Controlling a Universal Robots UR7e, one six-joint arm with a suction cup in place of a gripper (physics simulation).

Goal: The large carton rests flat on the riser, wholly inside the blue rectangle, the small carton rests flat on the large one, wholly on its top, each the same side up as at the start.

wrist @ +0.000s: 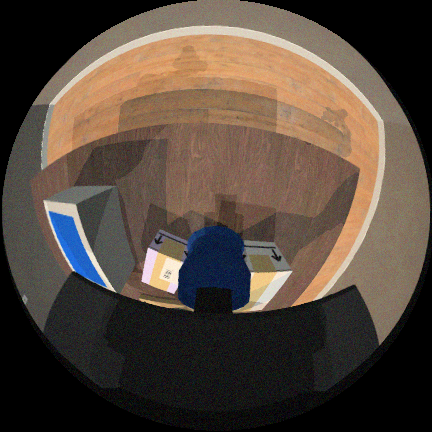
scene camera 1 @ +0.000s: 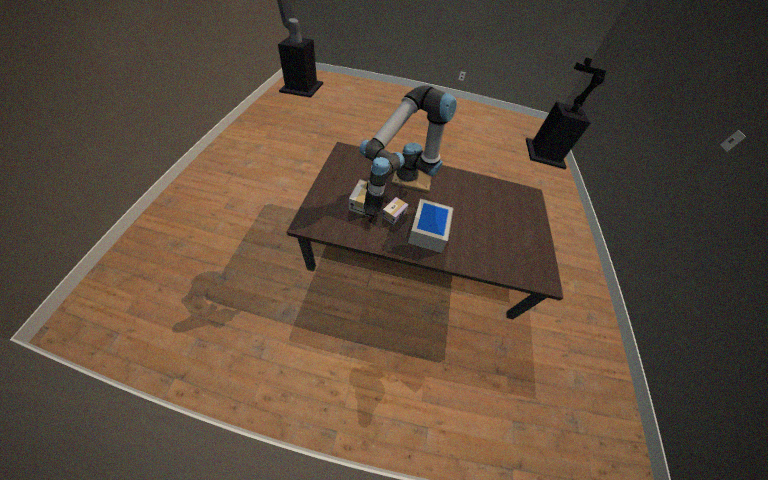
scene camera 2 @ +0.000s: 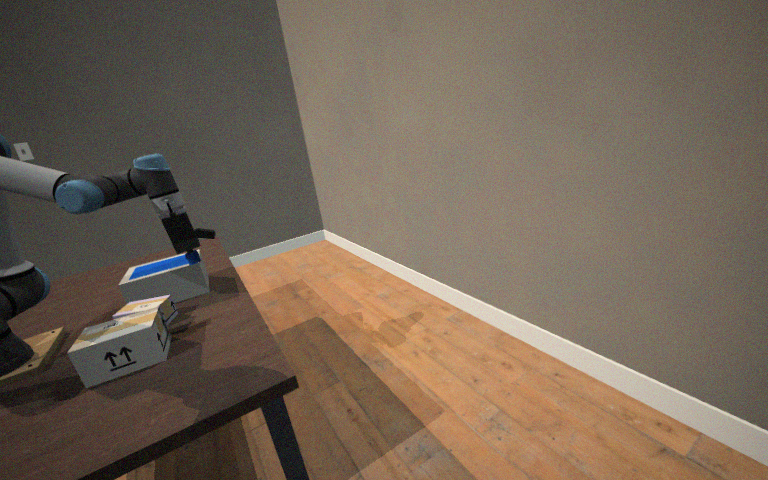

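Note:
The large carton [scene camera 1: 356, 199] [scene camera 2: 121, 352] [wrist: 273, 280], white with tan bands and arrows pointing up, stands flat on the table. The smaller carton [scene camera 1: 394, 210] [scene camera 2: 142, 306] [wrist: 161, 269], lilac and tan with a label, stands beside it, on the riser's side. The pale riser [scene camera 1: 428, 241] [scene camera 2: 167, 288] [wrist: 103, 225] bears the blue rectangle [scene camera 1: 433, 219] [scene camera 2: 158, 266] [wrist: 75, 247], with no carton on it. My suction gripper [scene camera 1: 370, 217] [scene camera 2: 193, 258] [wrist: 215, 250] is open, holds nothing and hangs above table height near the cartons. In the wrist view its blue cup hides parts of both cartons; its exact height is unclear.
The dark table [scene camera 1: 498, 226] [scene camera 2: 226, 362] [wrist: 215, 160] carries the arm's wooden base plate [scene camera 1: 420, 183] [scene camera 2: 48, 346] behind the cartons. Two black pedestals [scene camera 1: 297, 63] [scene camera 1: 559, 133] with arms stand on the floor beyond the table.

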